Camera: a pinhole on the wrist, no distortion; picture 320 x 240 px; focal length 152.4 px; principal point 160.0 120.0 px. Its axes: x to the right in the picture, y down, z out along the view. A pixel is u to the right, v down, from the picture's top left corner.
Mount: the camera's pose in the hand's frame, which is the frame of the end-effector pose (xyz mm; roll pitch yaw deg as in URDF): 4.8 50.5 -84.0 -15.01 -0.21 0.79
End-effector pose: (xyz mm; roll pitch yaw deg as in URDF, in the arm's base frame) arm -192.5 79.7 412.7 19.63 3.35 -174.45
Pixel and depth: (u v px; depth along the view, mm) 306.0 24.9 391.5
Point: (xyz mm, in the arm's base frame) -607.1 235.2 701.4
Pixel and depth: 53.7 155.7 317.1
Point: 22.4 -21.6 683.2
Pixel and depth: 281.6 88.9 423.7
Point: -555.8 85.2 748.1
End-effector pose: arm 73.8 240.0 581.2 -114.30 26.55 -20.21
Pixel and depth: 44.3 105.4 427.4
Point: -210.0 621.6 505.2
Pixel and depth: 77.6 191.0 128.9
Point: -52.5 248.7 487.0
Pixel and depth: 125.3 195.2 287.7
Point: -95.0 340.0 339.3
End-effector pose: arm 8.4 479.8 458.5 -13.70 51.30 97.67
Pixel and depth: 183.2 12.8 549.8
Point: -14.6 985.4 747.9
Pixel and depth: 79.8 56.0 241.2
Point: -52.6 525.4 658.3
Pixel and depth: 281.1 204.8 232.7
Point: -267.0 598.4 343.3
